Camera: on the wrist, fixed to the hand. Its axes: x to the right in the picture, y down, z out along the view.
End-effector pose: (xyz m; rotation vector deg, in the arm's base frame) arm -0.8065 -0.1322 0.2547 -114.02 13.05 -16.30
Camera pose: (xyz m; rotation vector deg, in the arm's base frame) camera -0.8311 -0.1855 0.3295 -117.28 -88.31 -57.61
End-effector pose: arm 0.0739 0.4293 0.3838 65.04 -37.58 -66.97
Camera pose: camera 0.1307 0.4596 0.3138 69.67 24.37 -148.10
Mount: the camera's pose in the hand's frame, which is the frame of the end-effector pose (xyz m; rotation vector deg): -0.0009 -0.0447 -0.0839 -16.10 -12.51 -88.64
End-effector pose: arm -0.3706 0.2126 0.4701 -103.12 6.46 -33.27
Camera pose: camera -0.4180 0.1534 0.5274 -111.06 -87.18 -82.33
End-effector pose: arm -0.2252 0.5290 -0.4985 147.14 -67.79 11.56
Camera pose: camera -0.1918 0.5849 -0.4292 142.29 48.74 -31.03
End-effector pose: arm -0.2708 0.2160 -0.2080 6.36 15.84 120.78
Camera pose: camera -0.2491 0.2250 -0.3001 -2.70 -5.29 32.54
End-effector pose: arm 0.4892 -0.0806 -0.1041 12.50 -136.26 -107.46
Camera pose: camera 0.5065 -0.1710 -0.1280 -74.29 60.07 81.07
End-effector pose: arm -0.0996 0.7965 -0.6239 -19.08 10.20 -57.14
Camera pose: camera -0.1604 0.7588 -0.6865 -50.48 -11.67 -140.38
